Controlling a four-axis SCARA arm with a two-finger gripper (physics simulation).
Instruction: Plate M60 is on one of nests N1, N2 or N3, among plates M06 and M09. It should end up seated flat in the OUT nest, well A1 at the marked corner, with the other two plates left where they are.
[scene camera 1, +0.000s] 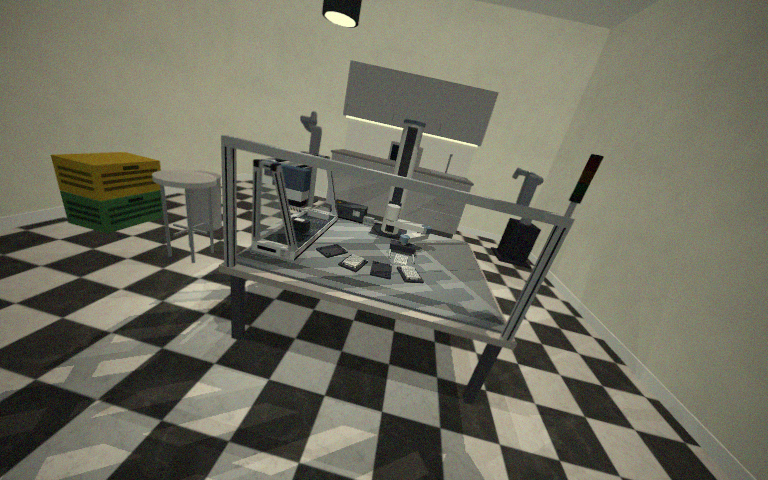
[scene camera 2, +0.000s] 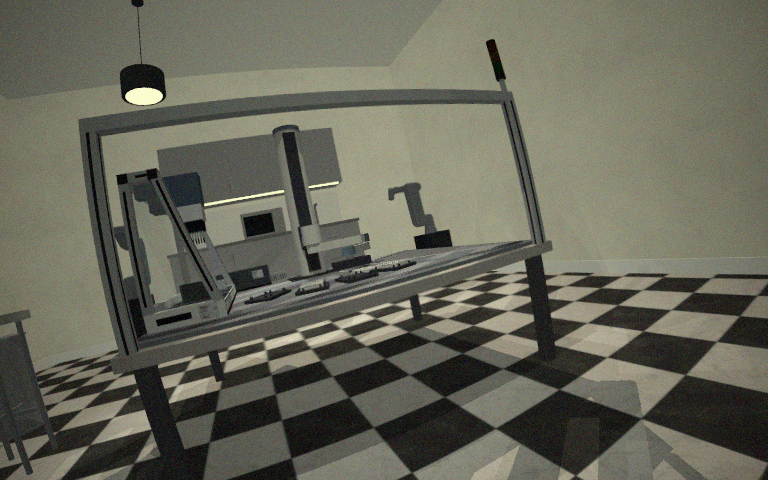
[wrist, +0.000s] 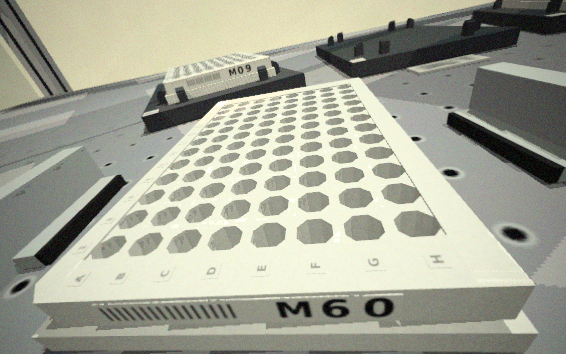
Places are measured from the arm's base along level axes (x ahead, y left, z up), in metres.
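Pixels of known places: gripper, between the fingertips: (scene camera 1: 401, 260) (scene camera 2: 365, 269) (wrist: 274, 132); arm's base, origin of its link: (scene camera 1: 388, 233).
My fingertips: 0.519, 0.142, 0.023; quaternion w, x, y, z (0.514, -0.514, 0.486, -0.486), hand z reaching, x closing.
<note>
Ahead of a thing's pixels: the offset from my fingertips to its top centre, as dx, dy, dz. "pt": to the spot under its first point.
White plate M60 @(-0.012, -0.001, +0.004) (wrist: 300, 165) (scene camera 1: 400, 260) lies between the fingers, apparently on the table, off the nests. Its label faces the wrist camera, with row letters A to H along the near edge. My gripper (wrist: 274, 132) (scene camera 1: 402, 255) is open, with a gap between each finger and the plate. Plate M09 @(+0.158, +0.068, +0.016) (wrist: 215, 70) (scene camera 1: 410, 273) sits on nest N1 @(pt +0.067, +0.074, -0.003) (wrist: 175, 116), ahead to the left in the wrist view. The dark OUT nest @(+0.189, -0.108, +0.012) (wrist: 420, 47) (scene camera 1: 380, 270) is empty, right of N1. Another white plate @(+0.192, -0.281, +0.016) (scene camera 1: 353, 261) sits on its nest; its label is unreadable. M60's underside is hidden.
An empty dark nest @(+0.103, -0.445, +0.012) (scene camera 1: 331, 250) (scene camera 2: 267, 295) is at the row's other end. A white-framed machine @(pt +0.329, -0.712, +0.027) (scene camera 1: 274, 249) (scene camera 2: 186, 316) stands beside it. A dark box @(pt -0.554, -0.502, +0.074) (scene camera 1: 351, 211) stands near the arm's base. A grey frame @(pt +0.524, -0.118, +0.578) (scene camera 1: 396, 181) (scene camera 2: 317, 99) spans the table's edge. Another nest @(pt +0.159, -0.210, -0.002) (wrist: 525, 20) partly shows.
</note>
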